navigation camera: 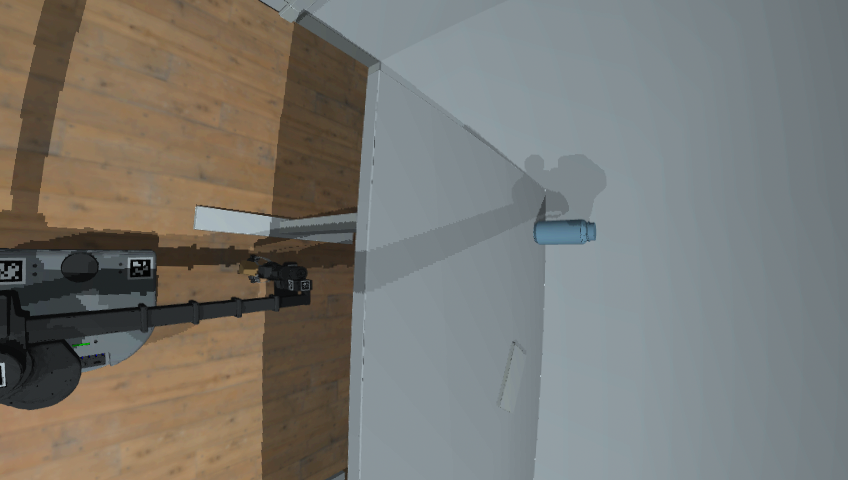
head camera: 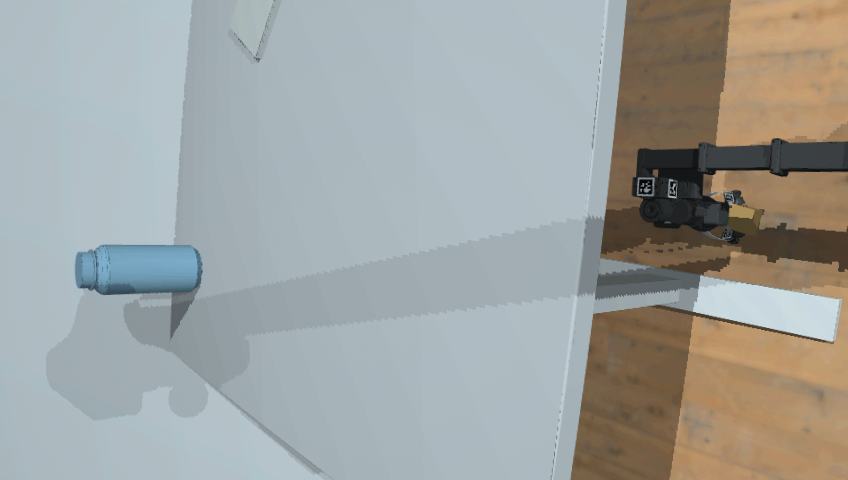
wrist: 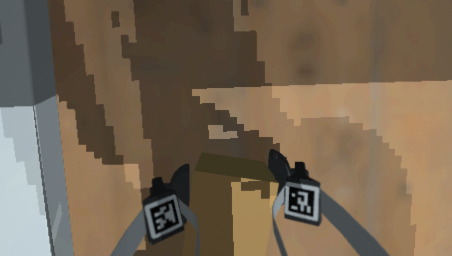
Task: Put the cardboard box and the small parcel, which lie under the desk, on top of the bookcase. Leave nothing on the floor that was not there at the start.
Labels:
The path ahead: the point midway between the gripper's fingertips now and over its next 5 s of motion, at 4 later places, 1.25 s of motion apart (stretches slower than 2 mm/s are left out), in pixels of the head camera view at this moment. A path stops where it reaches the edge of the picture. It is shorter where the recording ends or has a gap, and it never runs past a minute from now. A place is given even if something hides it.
My gripper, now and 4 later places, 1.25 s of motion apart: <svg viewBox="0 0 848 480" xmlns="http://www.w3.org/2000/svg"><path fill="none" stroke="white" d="M738 217L720 215L690 212L659 209L459 199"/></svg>

